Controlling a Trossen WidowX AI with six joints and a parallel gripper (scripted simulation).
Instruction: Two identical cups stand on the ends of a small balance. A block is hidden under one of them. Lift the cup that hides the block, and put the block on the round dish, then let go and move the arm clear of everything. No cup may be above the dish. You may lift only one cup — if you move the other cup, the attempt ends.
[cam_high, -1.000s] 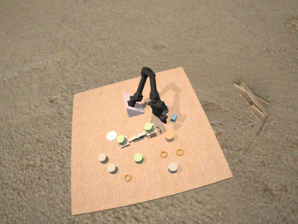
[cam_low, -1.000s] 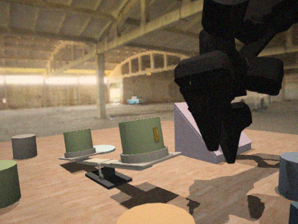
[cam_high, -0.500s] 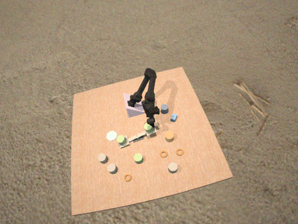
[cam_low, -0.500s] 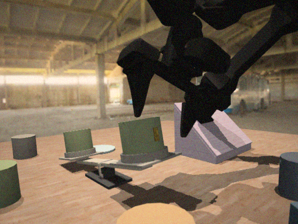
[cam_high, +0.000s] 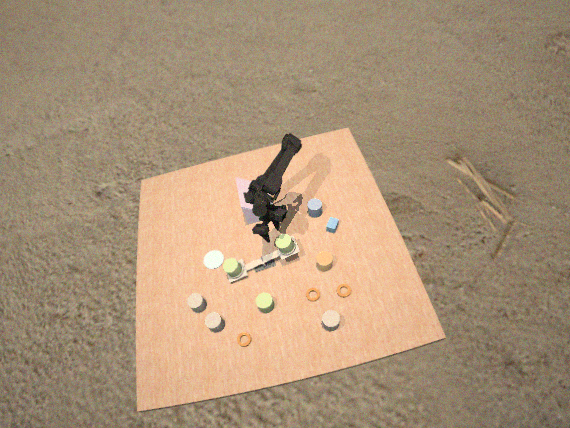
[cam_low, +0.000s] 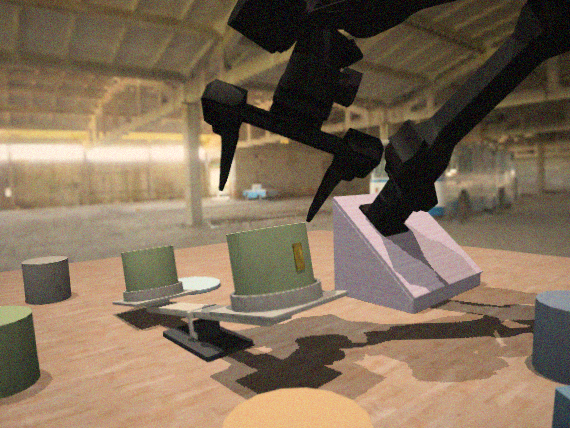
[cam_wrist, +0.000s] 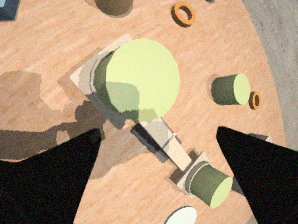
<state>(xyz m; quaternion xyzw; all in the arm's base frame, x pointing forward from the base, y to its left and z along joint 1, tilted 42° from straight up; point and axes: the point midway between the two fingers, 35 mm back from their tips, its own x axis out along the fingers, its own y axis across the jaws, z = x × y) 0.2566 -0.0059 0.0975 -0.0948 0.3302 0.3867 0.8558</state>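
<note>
Now: the small block 21 cm to the right of my gripper tip, 11 cm below it and 4 cm ahead of it. The rest, counted from my gripper tip: small balance (12 cm below, 8 cm to the right, 3 cm ahead); then blue cylinder (25 cm to the left, 16 cm behind, 12 cm below); then orange cylinder (20 cm to the left, 13 cm ahead, 12 cm below).
</note>
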